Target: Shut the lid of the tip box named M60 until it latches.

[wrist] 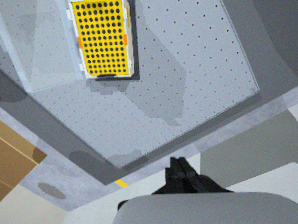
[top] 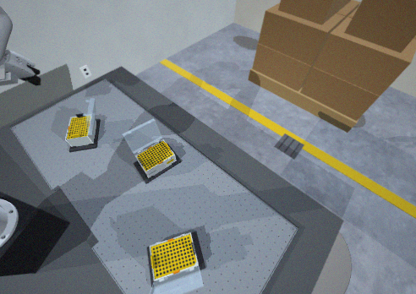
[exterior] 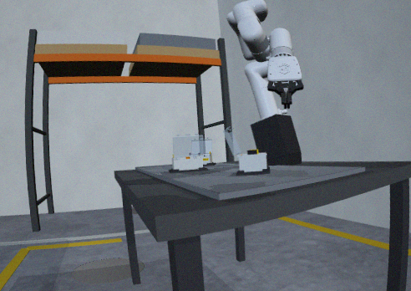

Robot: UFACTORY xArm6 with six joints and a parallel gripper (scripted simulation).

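Right now my hand is 200 mm short of the lid, 430 mm to the left of it and 100 mm above it.
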